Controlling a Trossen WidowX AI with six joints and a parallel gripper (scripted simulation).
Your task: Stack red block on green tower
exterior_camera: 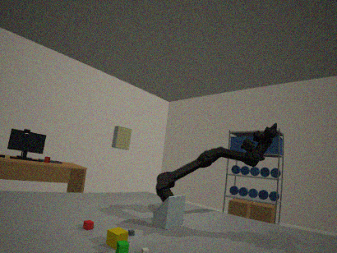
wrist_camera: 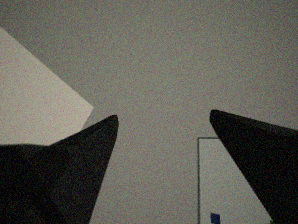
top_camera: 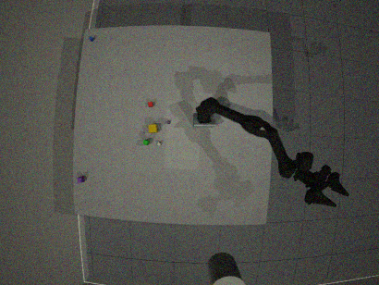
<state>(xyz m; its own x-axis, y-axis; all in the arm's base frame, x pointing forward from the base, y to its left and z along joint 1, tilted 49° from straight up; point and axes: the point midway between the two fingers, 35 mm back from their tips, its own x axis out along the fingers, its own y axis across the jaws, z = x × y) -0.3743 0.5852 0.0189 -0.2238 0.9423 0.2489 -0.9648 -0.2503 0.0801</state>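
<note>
The red block is 74 cm ahead of my gripper tip, 53 cm to the right of it and 52 cm below it. Also, from my gripper tip: yellow block (74 cm ahead, 38 cm to the right, 51 cm below); then grey cube (65 cm ahead, 41 cm to the right, 53 cm below); then white cube (71 cm ahead, 28 cm to the right, 53 cm below).
</note>
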